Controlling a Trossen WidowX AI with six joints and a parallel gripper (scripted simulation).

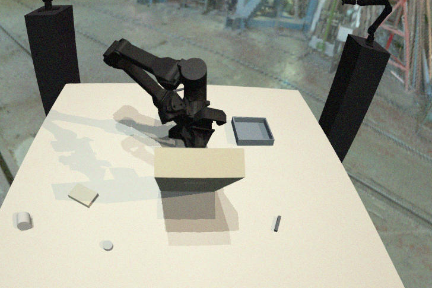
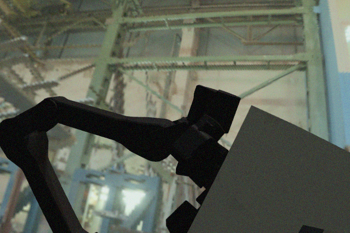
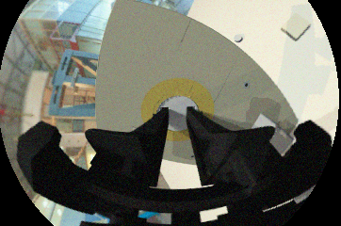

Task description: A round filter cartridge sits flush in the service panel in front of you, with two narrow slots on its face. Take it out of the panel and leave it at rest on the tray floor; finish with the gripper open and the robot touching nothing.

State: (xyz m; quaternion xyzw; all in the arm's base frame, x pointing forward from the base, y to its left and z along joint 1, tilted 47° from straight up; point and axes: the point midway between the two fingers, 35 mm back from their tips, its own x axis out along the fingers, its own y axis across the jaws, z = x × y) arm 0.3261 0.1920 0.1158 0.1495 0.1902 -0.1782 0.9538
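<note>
Now: the blue-grey tray 47 cm behind my gripper tip, 22 cm to the left of it and 26 cm below it. From my gripper tip the other things lie so: round filter cartridge: 1 cm ahead, 1 cm below; then small disc: 13 cm ahead, 23 cm to the right, 26 cm below; then dark bar: 2 cm behind, 28 cm to the left, 26 cm below.
</note>
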